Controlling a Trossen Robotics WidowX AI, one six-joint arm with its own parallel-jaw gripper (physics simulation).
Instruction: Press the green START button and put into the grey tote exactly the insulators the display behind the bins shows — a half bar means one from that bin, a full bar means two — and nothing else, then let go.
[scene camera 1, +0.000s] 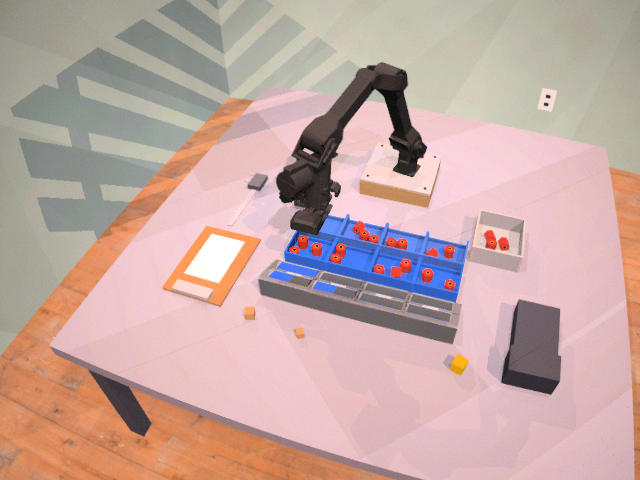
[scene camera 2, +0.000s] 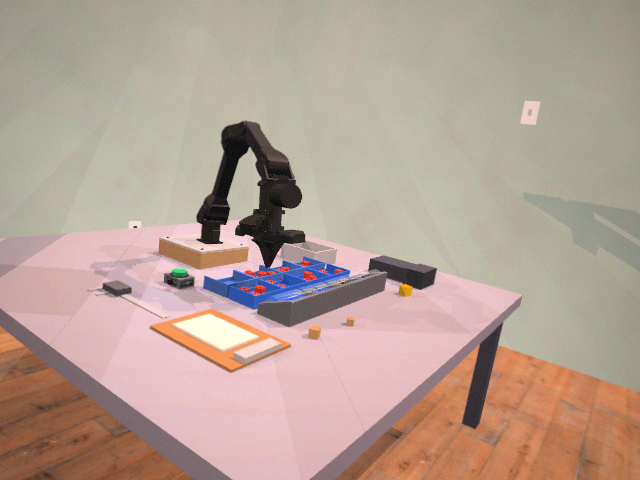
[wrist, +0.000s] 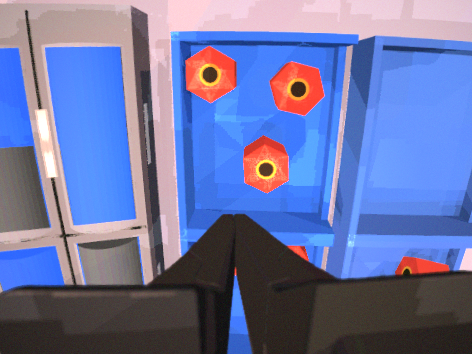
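Note:
My gripper (scene camera 2: 269, 265) (wrist: 233, 225) is shut and empty, its tips above the left end of the blue bins (scene camera 1: 330, 267) (scene camera 2: 242, 299) (wrist: 265, 37). Its tips are hidden in scene camera 1. Three red insulators stand in the front-left bin, one of them (wrist: 266, 167) just ahead of the tips in the wrist view. The back-left bin is empty. The display (scene camera 1: 356, 310) (scene camera 2: 325, 308) (wrist: 92, 25) shows, at its left end, a full bar nearer the bins and a half bar beside it; the second column has a half bar. The tote (scene camera 1: 496, 259) holds three insulators. The green button (scene camera 2: 179, 272) is left of the bins.
A clipboard (scene camera 1: 227, 289) (scene camera 2: 196, 348) lies left of the display. A dark block (scene camera 1: 535, 335) (scene camera 2: 403, 271) stands at the right. Two small orange cubes and a yellow cube (scene camera 1: 459, 364) (scene camera 2: 405, 290) lie before the display. A small grey box (scene camera 1: 257, 181) (scene camera 2: 116, 287) with a strip lies at the left.

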